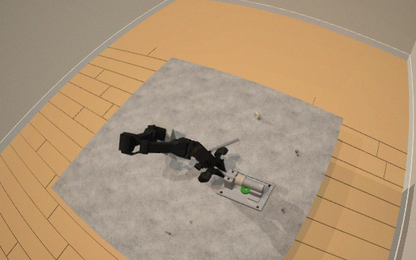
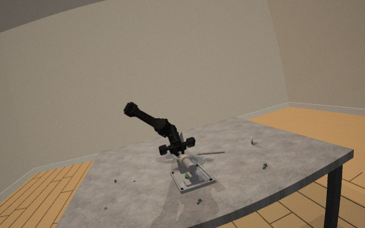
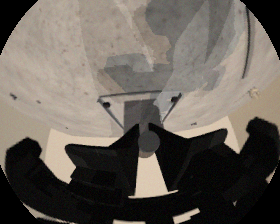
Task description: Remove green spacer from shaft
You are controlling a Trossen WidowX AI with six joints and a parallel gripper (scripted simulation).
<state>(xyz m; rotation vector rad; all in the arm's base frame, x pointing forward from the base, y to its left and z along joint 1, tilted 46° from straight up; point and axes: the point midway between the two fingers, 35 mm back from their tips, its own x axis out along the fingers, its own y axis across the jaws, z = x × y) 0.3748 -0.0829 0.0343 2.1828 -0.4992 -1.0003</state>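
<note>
My gripper tip is 40 mm short of the shaft and 20 mm below it. From my gripper tip the other things lie so: thin grey rod (100 mm behind, 190 mm to the left, 50 mm below); then beige spacer (80 mm ahead, 20 mm above); then green spacer (100 mm ahead, 10 mm to the right, 40 mm below).
</note>
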